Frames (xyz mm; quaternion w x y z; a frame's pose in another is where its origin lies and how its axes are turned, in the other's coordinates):
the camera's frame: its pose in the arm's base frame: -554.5 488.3 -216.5 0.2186 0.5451 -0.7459 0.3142
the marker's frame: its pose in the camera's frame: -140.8 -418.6 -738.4 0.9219 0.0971 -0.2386 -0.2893
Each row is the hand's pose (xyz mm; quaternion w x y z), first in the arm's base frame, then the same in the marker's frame.
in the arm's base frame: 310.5 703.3 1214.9 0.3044 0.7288 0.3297 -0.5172
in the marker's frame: 733.2 -357.5 -668.1 0.3432 -0.4327 -0.3561 -0.7538
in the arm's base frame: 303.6 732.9 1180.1 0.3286 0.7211 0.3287 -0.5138
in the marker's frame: 693.0 -359.5 -645.4 0.3395 -0.4512 -0.3387 -0.7526
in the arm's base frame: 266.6 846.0 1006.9 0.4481 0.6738 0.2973 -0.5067
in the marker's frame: 522.0 -354.0 -523.5 0.3269 -0.5529 -0.2610 -0.7207
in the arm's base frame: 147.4 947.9 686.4 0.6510 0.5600 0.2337 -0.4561
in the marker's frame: 282.8 -256.0 -277.5 0.2903 -0.7079 -0.0926 -0.6372
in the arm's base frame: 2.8 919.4 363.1 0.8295 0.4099 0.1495 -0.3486
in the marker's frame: 148.6 -84.3 3.1 0.2436 -0.8175 0.1136 -0.5093
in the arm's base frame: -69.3 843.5 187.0 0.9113 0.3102 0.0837 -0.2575
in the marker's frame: 130.7 26.2 174.7 0.2191 -0.8511 0.2457 -0.4089
